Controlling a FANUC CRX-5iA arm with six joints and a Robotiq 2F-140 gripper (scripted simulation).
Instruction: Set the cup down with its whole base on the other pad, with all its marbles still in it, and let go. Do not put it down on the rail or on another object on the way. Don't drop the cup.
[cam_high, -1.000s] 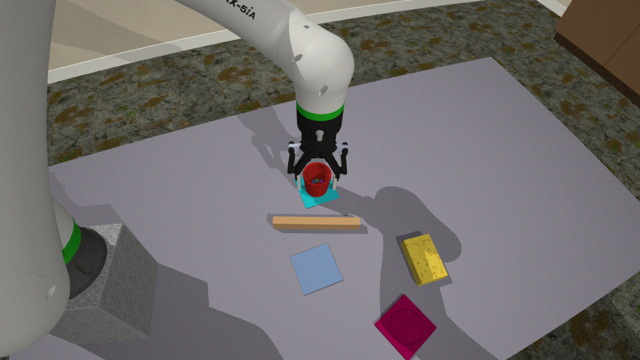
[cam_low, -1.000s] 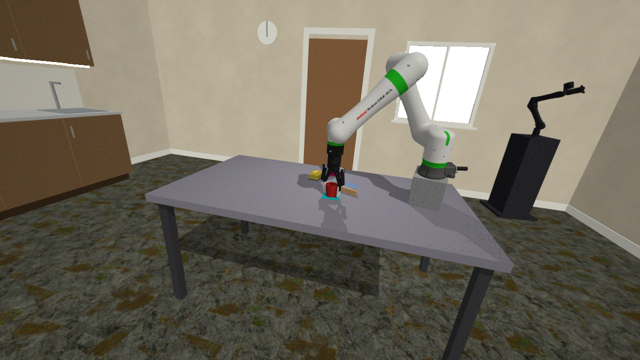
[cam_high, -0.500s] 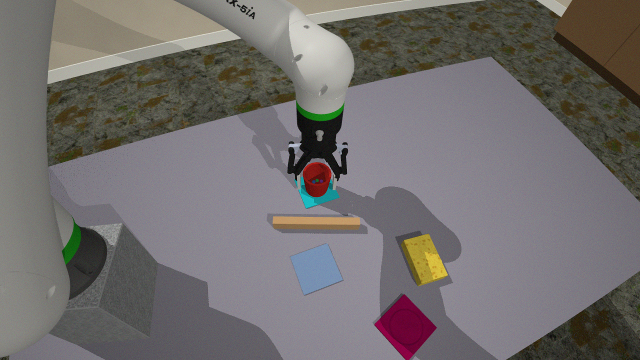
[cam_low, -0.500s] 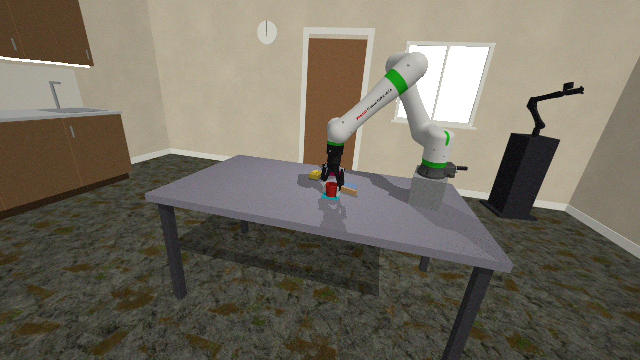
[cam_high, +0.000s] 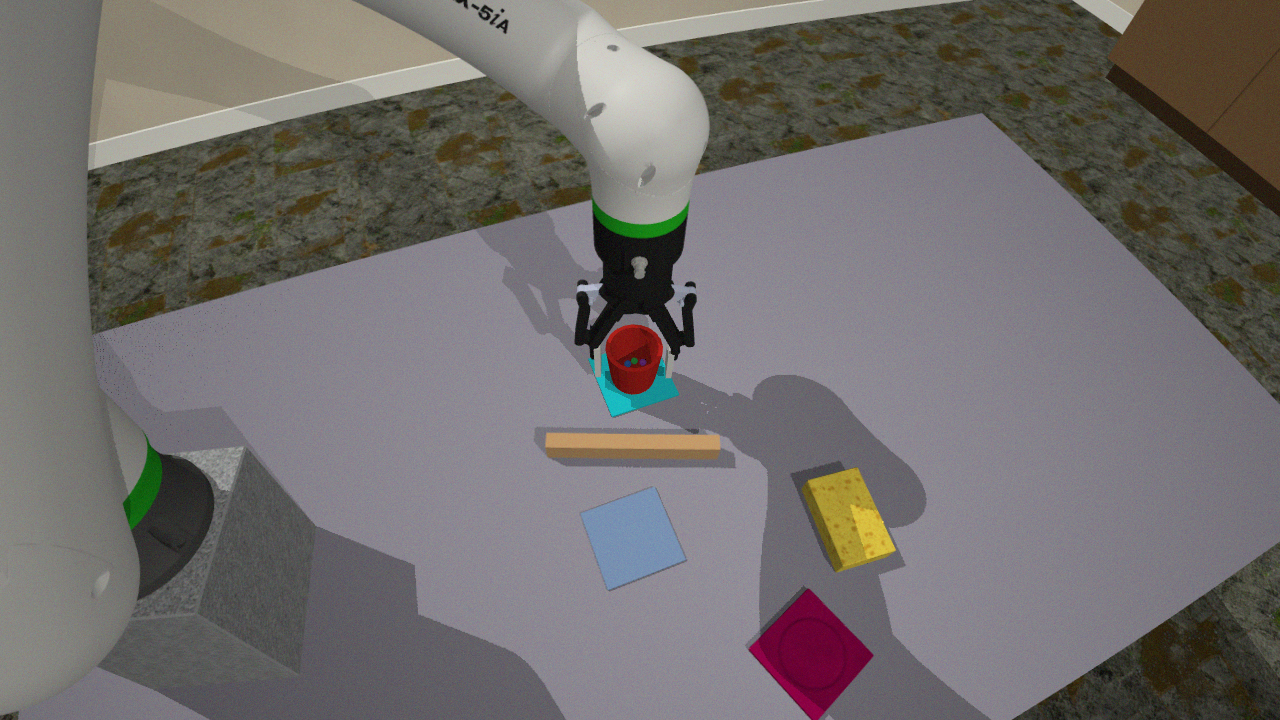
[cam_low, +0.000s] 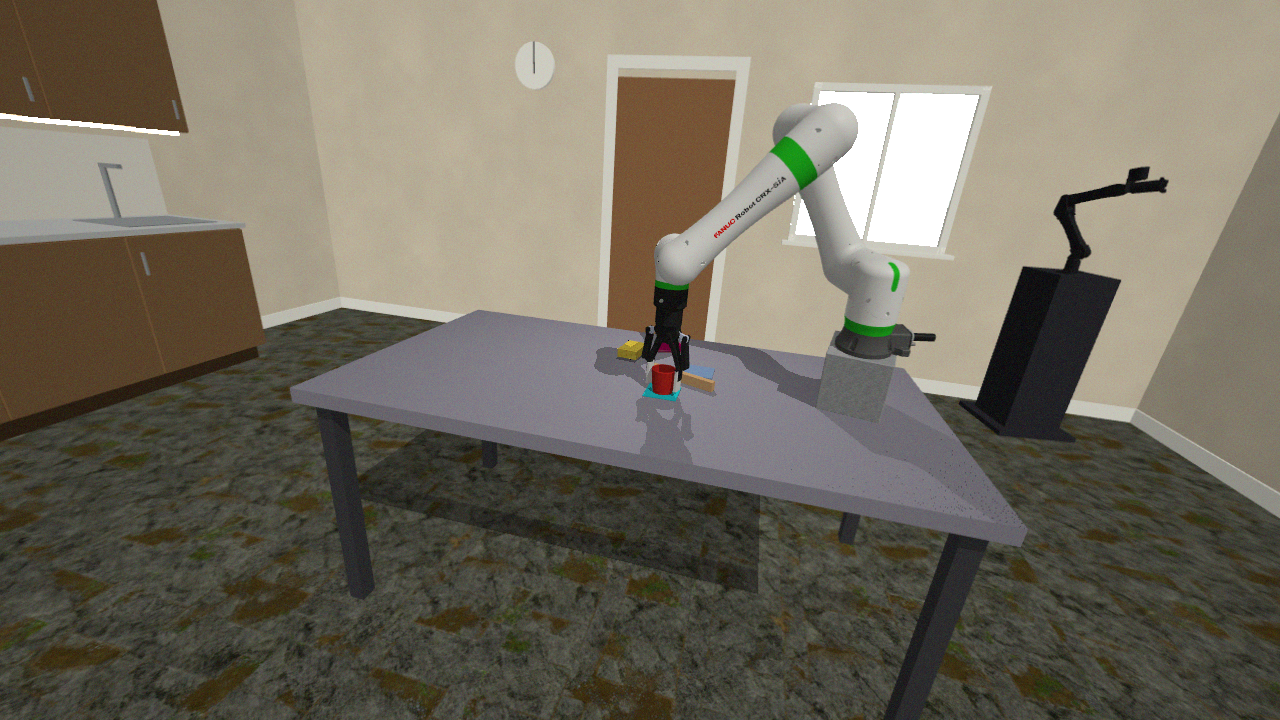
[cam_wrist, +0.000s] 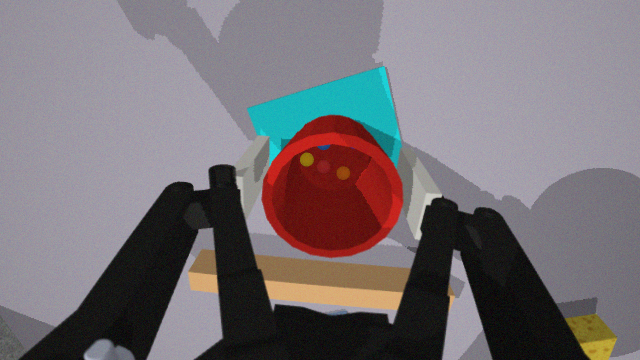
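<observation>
The cup is 20 mm below my hand. The rest, counted from my hand: wooden rail (100 mm to the right, 60 mm behind, 40 mm below); yellow sponge (310 mm to the right, 120 mm ahead, 30 mm below); teal pad (50 mm below).
</observation>
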